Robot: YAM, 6 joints.
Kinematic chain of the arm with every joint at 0, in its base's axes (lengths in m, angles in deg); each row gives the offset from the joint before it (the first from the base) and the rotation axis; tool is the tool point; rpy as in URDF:
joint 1: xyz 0 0 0.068 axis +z
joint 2: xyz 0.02 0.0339 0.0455 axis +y
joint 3: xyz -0.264 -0.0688 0 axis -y
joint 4: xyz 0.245 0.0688 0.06 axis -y
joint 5: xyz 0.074 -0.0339 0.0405 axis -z
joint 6: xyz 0.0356 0 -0.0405 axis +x
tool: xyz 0 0 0 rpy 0 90 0
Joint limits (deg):
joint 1: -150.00..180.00
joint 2: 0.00..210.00
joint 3: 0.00..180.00
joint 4: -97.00..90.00
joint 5: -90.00..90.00
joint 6: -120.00..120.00
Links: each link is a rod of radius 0.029 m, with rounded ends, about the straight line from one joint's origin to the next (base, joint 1, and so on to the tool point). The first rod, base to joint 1, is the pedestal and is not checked.
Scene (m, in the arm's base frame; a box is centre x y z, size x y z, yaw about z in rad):
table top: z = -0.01
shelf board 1: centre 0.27 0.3 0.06 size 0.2 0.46 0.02 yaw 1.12
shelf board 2: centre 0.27 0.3 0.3 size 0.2 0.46 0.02 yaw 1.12
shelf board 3: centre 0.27 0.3 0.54 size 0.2 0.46 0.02 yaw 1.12
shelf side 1: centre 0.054 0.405 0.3 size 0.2 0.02 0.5 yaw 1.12
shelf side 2: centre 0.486 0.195 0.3 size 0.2 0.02 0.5 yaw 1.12
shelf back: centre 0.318 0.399 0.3 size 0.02 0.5 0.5 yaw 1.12
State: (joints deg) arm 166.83 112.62 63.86 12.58 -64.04 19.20
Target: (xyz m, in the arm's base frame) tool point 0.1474 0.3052 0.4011
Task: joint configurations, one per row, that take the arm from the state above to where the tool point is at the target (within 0.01 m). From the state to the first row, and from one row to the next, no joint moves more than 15 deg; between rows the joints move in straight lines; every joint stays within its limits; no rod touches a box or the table.
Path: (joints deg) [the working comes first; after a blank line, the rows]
Joints at the target: 58.98 84.48 74.39 15.52 -60.37 19.20
Straight joint move there: touches shelf side 1.

1: 152.54 104.14 62.13 11.95 -64.37 19.20
2: 138.25 95.65 60.40 11.32 -64.71 19.20
3: 123.96 87.17 58.67 10.70 -65.04 19.20
4: 109.67 78.69 56.94 10.07 -65.38 19.20
5: 95.38 70.20 55.20 9.44 -65.71 19.20
6: 81.08 61.72 53.47 8.81 -66.05 19.20
7: 66.79 53.24 51.74 8.18 -66.38 19.20
8: 52.50 44.75 50.01 7.56 -66.72 19.20
9: 54.66 58.00 58.14 10.21 -64.60 19.20
10: 56.82 71.24 66.26 12.87 -62.49 19.20
11: 58.98 84.48 74.39 15.52 -60.37 19.20

